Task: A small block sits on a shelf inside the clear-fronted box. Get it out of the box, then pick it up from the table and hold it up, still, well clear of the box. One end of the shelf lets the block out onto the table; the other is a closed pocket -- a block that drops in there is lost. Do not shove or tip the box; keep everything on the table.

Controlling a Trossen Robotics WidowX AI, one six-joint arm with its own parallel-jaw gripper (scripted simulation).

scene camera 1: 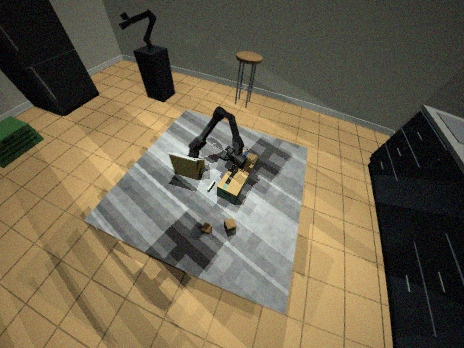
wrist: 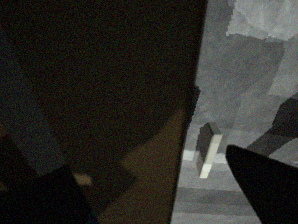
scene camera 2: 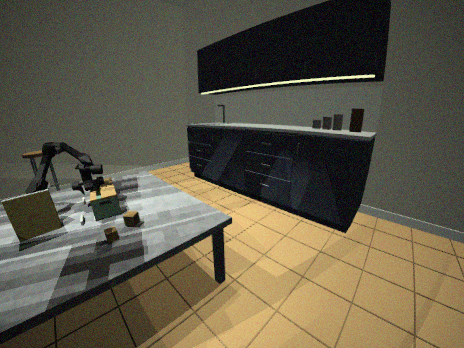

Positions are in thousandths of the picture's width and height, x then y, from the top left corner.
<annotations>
box: scene camera 1 497,539; wrist 378,422; scene camera 2 227,588
</annotations>
